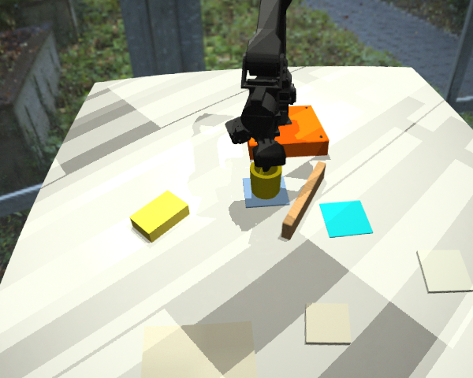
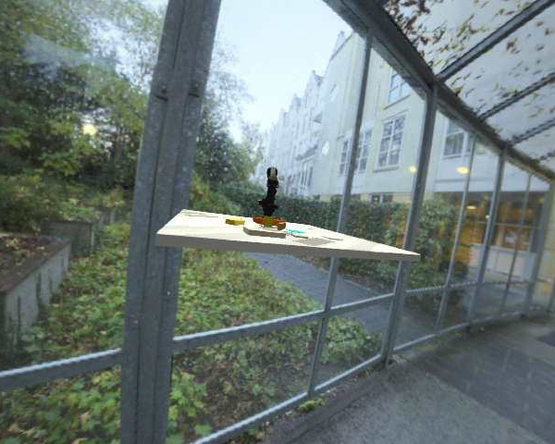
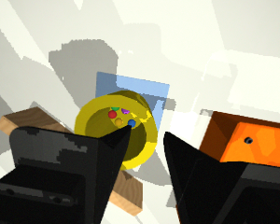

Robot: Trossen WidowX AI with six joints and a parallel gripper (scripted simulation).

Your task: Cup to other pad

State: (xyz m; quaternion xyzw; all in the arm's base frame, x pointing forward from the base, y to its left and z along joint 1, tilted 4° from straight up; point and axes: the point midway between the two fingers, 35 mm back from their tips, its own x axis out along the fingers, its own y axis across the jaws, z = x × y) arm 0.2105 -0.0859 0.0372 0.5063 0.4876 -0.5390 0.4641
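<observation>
Now: the yellow cup 2 cm below my gripper tip and 2 cm ahead of it. The rest, counted from my gripper tip: cyan pad 15 cm to the left, 15 cm ahead, 6 cm below; then wooden bar 9 cm ahead, 7 cm to the left, 4 cm below.
</observation>
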